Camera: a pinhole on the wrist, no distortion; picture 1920 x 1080 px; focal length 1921.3 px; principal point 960.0 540.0 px. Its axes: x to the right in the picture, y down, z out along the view. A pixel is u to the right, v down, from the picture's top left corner.
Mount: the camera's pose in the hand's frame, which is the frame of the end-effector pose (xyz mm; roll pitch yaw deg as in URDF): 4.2 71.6 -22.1 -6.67 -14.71 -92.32
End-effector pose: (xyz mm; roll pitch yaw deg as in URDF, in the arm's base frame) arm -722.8 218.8 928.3 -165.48 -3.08 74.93
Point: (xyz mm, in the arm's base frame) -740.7 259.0 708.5
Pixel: 1834.5 485.5
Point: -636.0 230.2 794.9
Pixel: 872.6 598.3
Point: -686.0 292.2 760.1
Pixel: 1552.0 1029.8
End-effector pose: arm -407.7 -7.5 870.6 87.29 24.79 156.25
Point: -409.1 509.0 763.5
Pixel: outside the picture
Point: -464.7 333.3 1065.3
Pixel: 503.6 736.9
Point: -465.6 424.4 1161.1
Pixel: 311.2 598.8
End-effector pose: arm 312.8 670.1 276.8 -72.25 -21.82 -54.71
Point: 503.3 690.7 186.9
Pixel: 347.2 833.4
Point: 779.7 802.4 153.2
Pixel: 425.5 696.3
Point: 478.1 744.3 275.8
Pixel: 1491.7 612.4
